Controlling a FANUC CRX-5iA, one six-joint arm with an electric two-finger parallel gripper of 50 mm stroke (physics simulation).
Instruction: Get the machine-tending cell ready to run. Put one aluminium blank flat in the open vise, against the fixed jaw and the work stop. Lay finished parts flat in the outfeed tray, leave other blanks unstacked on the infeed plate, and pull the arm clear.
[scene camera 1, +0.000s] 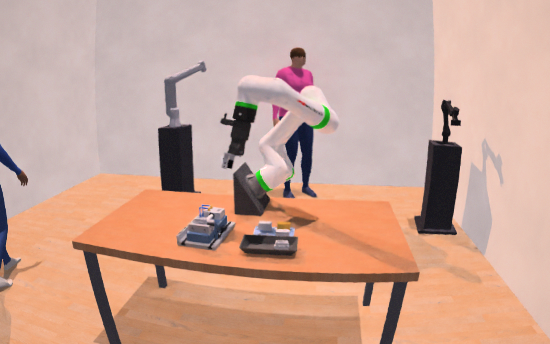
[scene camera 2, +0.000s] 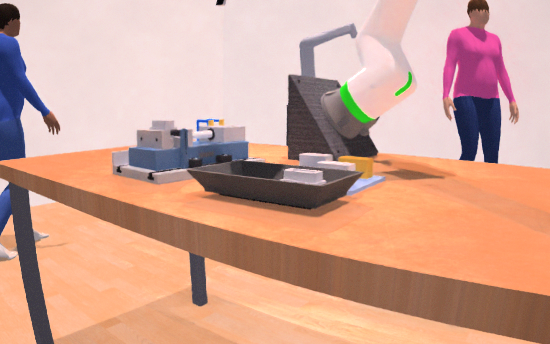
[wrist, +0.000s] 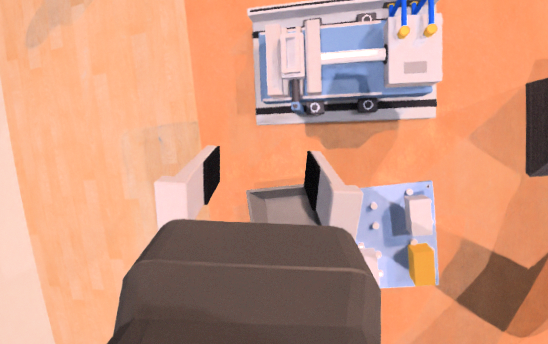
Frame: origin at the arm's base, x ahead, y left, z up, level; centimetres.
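Seen in the pictures: gripper, between the fingertips: (scene camera 1: 226, 168) (scene camera 2: 208, 0) (wrist: 262, 166); arm's base, origin of its link: (scene camera 1: 253, 187) (scene camera 2: 338, 115).
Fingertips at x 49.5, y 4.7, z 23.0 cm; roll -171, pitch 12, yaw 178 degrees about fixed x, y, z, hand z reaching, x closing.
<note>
Offsets run from my fingertips to a thing's top centre. "spot": to the spot under its first point.
The vise {dy -13.8, dx -5.3, dz -24.8 cm} (scene camera 1: 201, 233) (scene camera 2: 155, 157) (wrist: 345, 36) stands with a grey stepped piece {dy -13.1, dx +1.9, dz -23.2 cm} (scene camera 2: 162, 124) (wrist: 292, 54) between its jaws, rising above them, with a gap on the moving-jaw side. The work stop {dy -8.3, dx +1.4, dz -25.1 cm} (wrist: 296, 91) is at its end. A similar stepped part {dy +23.8, dx +0.7, dz -30.0 cm} (scene camera 1: 282, 244) (scene camera 2: 302, 175) lies in the dark outfeed tray (scene camera 1: 256, 248) (scene camera 2: 250, 192) (wrist: 275, 192). Two grey blanks, one at the back {spot: dy +11.3, dx -17.5, dz -31.8 cm} (scene camera 1: 265, 226) (scene camera 2: 316, 159) (wrist: 419, 215) and one nearer the tray (scene camera 1: 283, 232) (scene camera 2: 336, 165) (wrist: 370, 263), sit apart on the blue infeed plate {dy +16.0, dx -14.6, dz -33.9 cm} (scene camera 2: 367, 184) (wrist: 391, 195). My gripper (scene camera 1: 228, 161) (wrist: 262, 166) is open and empty, high above the table.
An orange block {dy +19.6, dx -20.4, dz -30.3 cm} (scene camera 1: 284, 225) (scene camera 2: 364, 168) (wrist: 421, 265) stands on the infeed plate beside the blanks. Blue hoses {spot: dy -17.8, dx -12.9, dz -23.7 cm} (wrist: 404, 14) rise from the vise's actuator end. The arm's dark wedge base (scene camera 1: 245, 195) (scene camera 2: 312, 120) stands behind the plate. Two people stand beyond the table.
</note>
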